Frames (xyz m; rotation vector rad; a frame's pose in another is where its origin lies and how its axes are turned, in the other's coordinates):
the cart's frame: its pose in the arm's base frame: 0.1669 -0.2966 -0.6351 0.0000 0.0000 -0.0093
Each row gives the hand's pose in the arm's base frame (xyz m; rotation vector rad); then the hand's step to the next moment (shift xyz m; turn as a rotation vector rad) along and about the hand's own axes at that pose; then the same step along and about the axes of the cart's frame.
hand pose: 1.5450 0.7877 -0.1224 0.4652 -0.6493 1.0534
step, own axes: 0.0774 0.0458 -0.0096 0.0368 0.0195 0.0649
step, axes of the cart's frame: -0.0132 0.0753 0.0484 -0.0222 -0.0095 0.0732
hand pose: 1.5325 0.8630 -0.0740 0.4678 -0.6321 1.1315
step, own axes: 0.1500 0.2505 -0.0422 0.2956 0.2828 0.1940
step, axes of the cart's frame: -0.1832 0.2178 0.0774 -0.2246 0.1775 0.3507
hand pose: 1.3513 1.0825 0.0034 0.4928 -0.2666 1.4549
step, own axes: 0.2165 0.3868 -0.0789 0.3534 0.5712 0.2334
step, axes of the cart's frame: -0.3694 0.2401 0.0926 -0.4984 0.2189 0.4575
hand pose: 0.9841 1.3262 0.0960 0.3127 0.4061 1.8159
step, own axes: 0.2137 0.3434 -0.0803 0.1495 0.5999 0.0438
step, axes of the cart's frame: -0.3910 0.1068 0.0758 -0.5436 -0.0064 0.2976
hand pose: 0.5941 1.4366 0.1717 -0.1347 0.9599 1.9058
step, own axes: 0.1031 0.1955 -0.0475 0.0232 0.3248 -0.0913
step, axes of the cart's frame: -0.2241 -0.0053 0.0295 -0.2962 -0.1212 0.1093
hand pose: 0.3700 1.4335 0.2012 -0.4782 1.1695 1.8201
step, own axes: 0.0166 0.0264 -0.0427 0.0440 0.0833 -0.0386
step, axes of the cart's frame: -0.0365 -0.0336 -0.0184 -0.0981 -0.0264 -0.0061
